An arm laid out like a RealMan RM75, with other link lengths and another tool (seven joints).
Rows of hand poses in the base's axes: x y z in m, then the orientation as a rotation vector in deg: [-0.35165 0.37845 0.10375 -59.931 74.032 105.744]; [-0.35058 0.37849 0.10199 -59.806 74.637 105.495]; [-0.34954 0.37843 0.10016 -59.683 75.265 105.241]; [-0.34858 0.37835 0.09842 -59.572 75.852 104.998]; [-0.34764 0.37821 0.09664 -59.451 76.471 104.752]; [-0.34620 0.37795 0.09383 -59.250 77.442 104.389]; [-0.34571 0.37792 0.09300 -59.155 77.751 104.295]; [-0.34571 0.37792 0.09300 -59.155 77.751 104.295]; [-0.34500 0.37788 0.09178 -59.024 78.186 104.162]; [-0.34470 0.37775 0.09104 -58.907 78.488 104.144]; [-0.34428 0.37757 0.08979 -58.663 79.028 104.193]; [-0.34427 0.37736 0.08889 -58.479 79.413 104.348]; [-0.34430 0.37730 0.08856 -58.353 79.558 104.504]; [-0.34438 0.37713 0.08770 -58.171 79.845 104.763]
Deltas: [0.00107 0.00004 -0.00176 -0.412 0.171 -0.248]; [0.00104 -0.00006 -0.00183 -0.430 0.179 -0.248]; [0.00096 -0.00008 -0.00174 -0.405 0.164 -0.231]; [0.00094 -0.00014 -0.00178 -0.425 0.181 -0.238]; [0.00144 -0.00026 -0.00281 -0.660 0.304 -0.361]; [0.00049 -0.00003 -0.00083 -0.195 0.121 -0.119]; [0.00000 0.00000 0.00000 0.000 0.000 0.000]; [0.00071 -0.00004 -0.00122 -0.276 0.170 -0.166]; [0.00030 -0.00013 -0.00074 -0.170 0.172 -0.083]; [0.00042 -0.00018 -0.00125 -0.278 0.369 -0.116]; [0.00001 -0.00021 -0.00090 -0.174 0.339 -0.011]; [-0.00003 -0.00006 -0.00033 -0.028 0.206 0.023]; [-0.00008 -0.00017 -0.00086 -0.089 0.354 0.057]
